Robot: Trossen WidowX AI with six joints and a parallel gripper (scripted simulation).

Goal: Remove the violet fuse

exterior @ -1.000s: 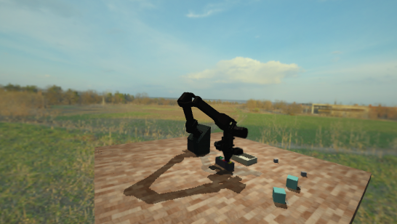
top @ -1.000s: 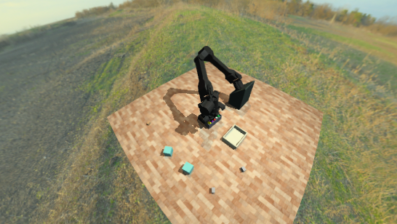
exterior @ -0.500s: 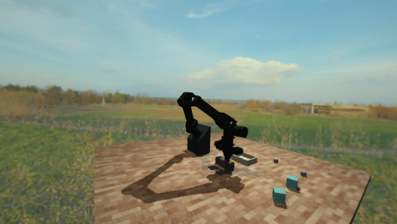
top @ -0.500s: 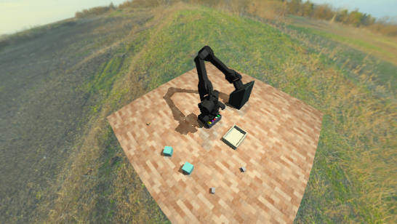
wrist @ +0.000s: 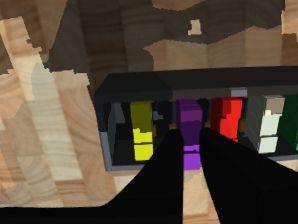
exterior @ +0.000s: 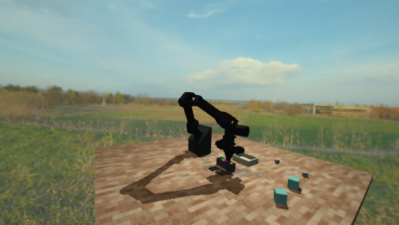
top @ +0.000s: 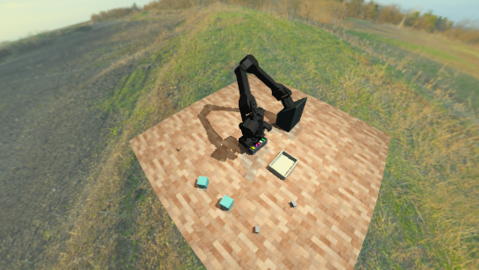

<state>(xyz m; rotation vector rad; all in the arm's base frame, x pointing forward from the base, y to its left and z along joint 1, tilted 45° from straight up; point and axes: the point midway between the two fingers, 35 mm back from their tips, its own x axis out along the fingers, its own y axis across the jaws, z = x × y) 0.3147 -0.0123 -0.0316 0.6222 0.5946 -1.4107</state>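
Right now my gripper tip is 30 mm past the pale tray, 180 mm to the right of it and 40 mm above it.
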